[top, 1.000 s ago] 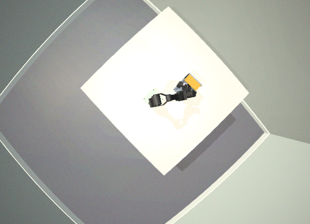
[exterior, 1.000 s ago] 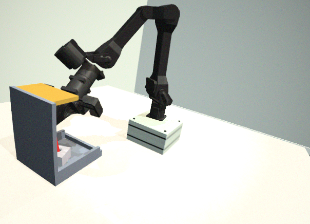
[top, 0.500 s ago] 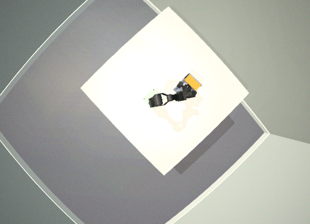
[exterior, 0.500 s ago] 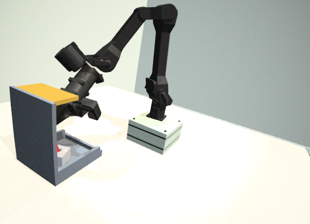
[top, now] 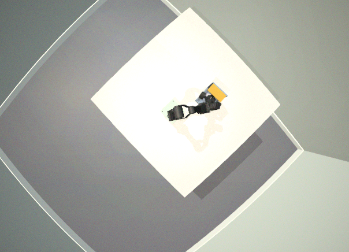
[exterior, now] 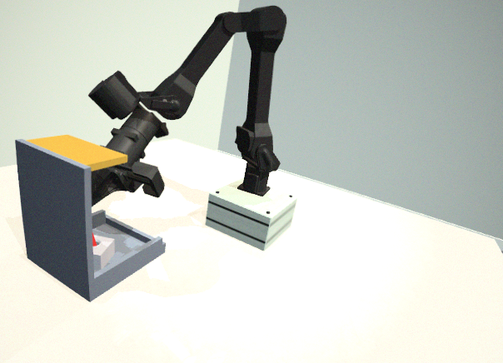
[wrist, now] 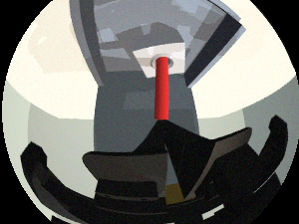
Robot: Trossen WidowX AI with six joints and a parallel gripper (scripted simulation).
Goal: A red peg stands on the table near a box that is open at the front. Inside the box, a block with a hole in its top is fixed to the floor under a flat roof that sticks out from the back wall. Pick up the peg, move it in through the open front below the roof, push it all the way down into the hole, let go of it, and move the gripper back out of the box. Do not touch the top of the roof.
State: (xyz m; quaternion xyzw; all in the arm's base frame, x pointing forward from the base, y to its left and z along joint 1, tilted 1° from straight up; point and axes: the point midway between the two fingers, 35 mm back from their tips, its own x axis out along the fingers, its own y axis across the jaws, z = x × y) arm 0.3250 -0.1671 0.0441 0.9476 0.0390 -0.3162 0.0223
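Right now my gripper tip is 1 cm past the red peg and 4 cm above it. Round my gripper tip: orange roof: 1 cm to the right, 9 cm above.
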